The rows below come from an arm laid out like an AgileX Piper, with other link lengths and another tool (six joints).
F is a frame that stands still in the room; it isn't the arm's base.
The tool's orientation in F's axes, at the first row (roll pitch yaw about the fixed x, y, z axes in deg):
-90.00 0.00 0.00
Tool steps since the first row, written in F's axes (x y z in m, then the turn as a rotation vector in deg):
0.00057 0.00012 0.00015 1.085 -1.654 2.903
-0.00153 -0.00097 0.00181 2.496 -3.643 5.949
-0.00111 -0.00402 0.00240 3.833 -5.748 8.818
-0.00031 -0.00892 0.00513 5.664 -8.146 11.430
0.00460 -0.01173 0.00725 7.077 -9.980 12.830
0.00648 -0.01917 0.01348 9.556 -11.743 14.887
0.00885 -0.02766 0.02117 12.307 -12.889 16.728
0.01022 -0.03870 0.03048 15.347 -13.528 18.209
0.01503 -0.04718 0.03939 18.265 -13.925 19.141
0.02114 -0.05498 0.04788 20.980 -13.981 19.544
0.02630 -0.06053 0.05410 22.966 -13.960 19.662
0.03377 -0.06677 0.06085 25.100 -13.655 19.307
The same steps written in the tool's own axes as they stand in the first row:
0.00057 -0.00015 0.00012 1.085 -2.903 -1.654
-0.00153 -0.00181 -0.00097 2.496 -5.949 -3.643
-0.00111 -0.00240 -0.00402 3.833 -8.818 -5.748
-0.00031 -0.00513 -0.00892 5.664 -11.430 -8.146
0.00460 -0.00725 -0.01173 7.077 -12.830 -9.980
0.00648 -0.01348 -0.01917 9.556 -14.887 -11.743
0.00885 -0.02117 -0.02766 12.307 -16.728 -12.889
0.01022 -0.03048 -0.03870 15.347 -18.209 -13.528
0.01503 -0.03939 -0.04718 18.265 -19.141 -13.925
0.02114 -0.04788 -0.05498 20.980 -19.544 -13.981
0.02630 -0.05410 -0.06053 22.966 -19.662 -13.960
0.03377 -0.06085 -0.06677 25.100 -19.307 -13.655

